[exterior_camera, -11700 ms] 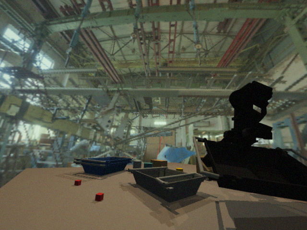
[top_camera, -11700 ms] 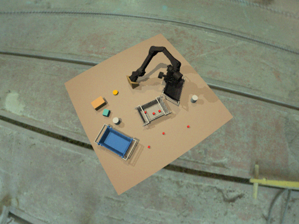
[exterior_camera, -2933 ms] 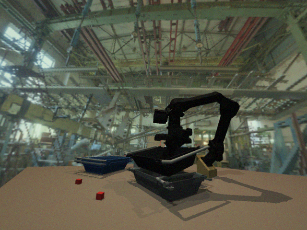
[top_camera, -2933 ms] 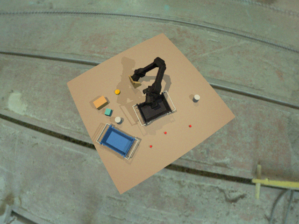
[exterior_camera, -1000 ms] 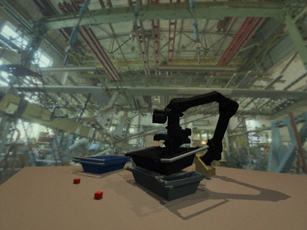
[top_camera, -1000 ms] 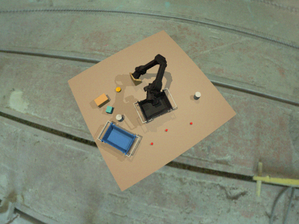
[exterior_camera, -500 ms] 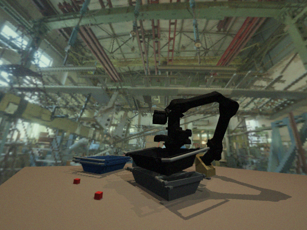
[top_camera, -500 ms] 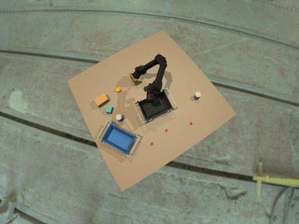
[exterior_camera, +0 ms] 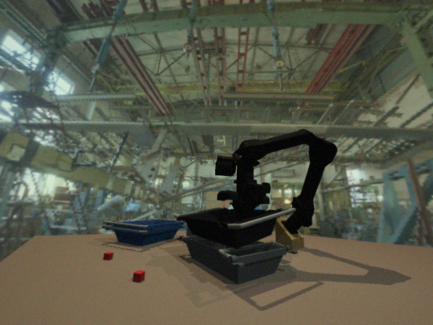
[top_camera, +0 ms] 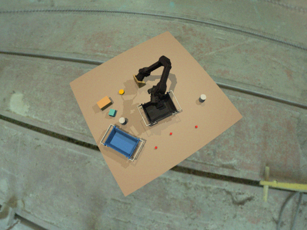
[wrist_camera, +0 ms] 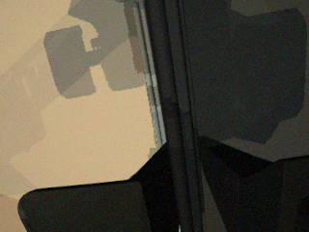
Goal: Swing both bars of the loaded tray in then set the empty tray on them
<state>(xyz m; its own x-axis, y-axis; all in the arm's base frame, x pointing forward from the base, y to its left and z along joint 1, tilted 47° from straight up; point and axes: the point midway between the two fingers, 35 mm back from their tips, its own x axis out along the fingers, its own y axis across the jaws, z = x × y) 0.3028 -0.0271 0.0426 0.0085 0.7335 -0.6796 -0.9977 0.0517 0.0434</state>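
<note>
My gripper tip is now 70 mm short of the black tray, 20 mm below it and 10 mm to the left of it. Also, from my gripper tip: teal cube: 390 mm to the right, 140 mm behind, 80 mm below; then orange box: 410 mm to the right, 270 mm behind, 70 mm below; then yellow disc: 300 mm behind, 220 mm to the right, 90 mm below.
</note>
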